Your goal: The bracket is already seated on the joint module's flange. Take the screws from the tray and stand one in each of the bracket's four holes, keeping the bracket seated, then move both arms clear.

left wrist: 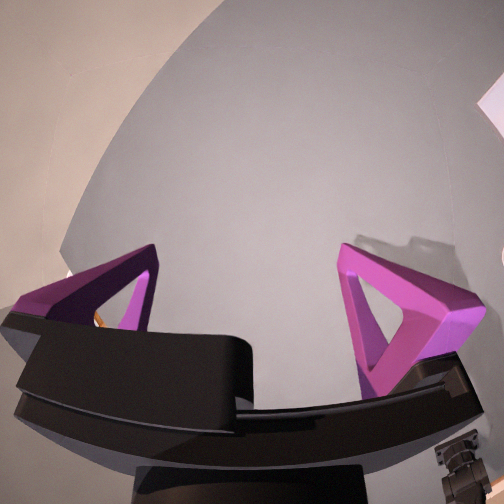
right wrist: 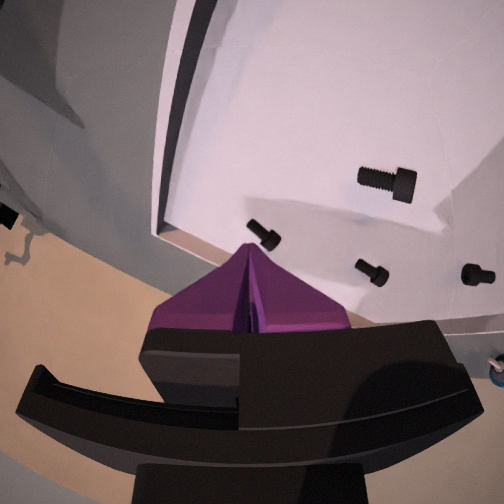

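In the right wrist view a white tray (right wrist: 320, 140) holds several black screws lying on their sides: one large (right wrist: 387, 184), one just beyond my fingertips (right wrist: 264, 235), and two more to the right (right wrist: 372, 272) (right wrist: 477, 275). My right gripper (right wrist: 249, 247) is shut with its purple fingers pressed together and nothing between them, its tips over the tray's near edge. My left gripper (left wrist: 247, 260) is open and empty over the grey mat (left wrist: 280, 165). The bracket and the joint module are not in either view.
A corner of the white tray (left wrist: 494, 106) shows at the right edge of the left wrist view. A dark fitting (left wrist: 462, 470) stands at that view's lower right. The tan table top (right wrist: 75, 310) lies beside the tray in the right wrist view.
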